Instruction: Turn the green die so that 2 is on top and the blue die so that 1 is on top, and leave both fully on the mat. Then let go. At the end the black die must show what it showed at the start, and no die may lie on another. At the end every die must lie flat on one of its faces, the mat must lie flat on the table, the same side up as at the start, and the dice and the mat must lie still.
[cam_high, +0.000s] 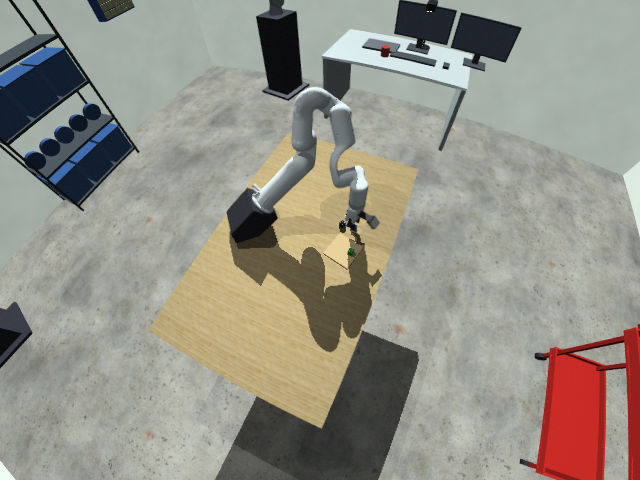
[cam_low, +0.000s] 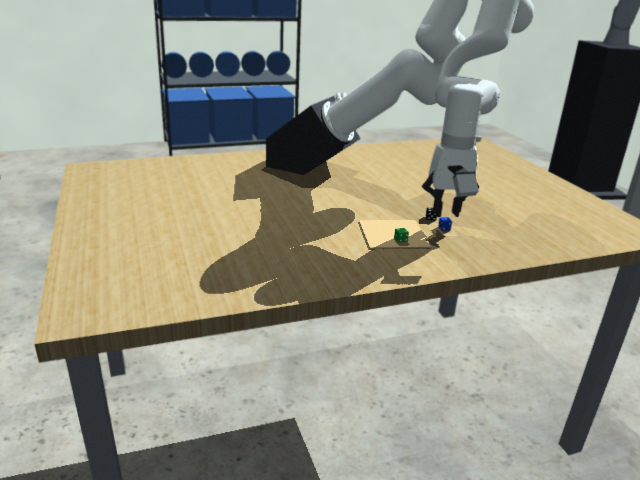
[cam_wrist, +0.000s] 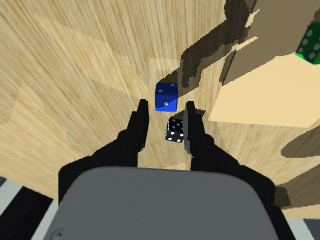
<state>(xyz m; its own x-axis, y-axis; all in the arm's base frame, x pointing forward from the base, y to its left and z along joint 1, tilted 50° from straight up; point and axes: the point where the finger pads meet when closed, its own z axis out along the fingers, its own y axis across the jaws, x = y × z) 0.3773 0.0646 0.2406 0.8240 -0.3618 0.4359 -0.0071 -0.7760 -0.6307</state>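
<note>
Right now my hand is 40 mm above the blue die. From my hand the other things lie so: black die: 60 mm behind, 40 mm below, 10 mm to the right; tan mat: 130 mm to the right, 50 mm below, 20 mm ahead; green die: 130 mm to the right, 60 mm ahead, 40 mm below.
</note>
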